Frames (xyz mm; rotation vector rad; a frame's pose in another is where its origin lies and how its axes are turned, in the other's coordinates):
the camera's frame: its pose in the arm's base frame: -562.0 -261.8 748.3 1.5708 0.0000 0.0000
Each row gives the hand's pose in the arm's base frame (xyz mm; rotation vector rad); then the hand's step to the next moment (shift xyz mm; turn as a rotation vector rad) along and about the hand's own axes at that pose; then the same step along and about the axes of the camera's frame.
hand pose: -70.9 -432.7 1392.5 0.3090 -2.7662 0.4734
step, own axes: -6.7 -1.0 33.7 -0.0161 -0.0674 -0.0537
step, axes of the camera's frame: -2.7 -32.2 11.8 0.0471 0.0618 0.0406
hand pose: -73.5 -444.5 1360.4 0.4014 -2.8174 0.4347
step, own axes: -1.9 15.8 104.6 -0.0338 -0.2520 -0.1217
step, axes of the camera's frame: -25.4 -100.9 19.2 0.1347 0.1662 0.1836
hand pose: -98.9 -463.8 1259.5 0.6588 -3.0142 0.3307
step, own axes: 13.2 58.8 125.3 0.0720 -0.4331 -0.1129
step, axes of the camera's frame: -35.5 -133.0 -19.8 0.1140 0.2023 0.3893
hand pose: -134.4 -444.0 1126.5 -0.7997 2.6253 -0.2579
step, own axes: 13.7 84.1 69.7 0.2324 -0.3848 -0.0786
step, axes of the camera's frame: -23.7 -91.2 -56.9 -0.0186 0.1085 0.4429
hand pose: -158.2 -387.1 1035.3 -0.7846 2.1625 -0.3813
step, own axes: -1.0 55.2 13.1 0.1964 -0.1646 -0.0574
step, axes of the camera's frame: -12.1 -35.5 -42.6 -0.0745 0.0056 0.2518
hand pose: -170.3 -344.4 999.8 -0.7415 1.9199 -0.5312
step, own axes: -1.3 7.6 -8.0 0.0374 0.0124 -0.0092
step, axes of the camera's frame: -8.8 -0.6 -6.7 -0.0244 -0.0277 0.0166
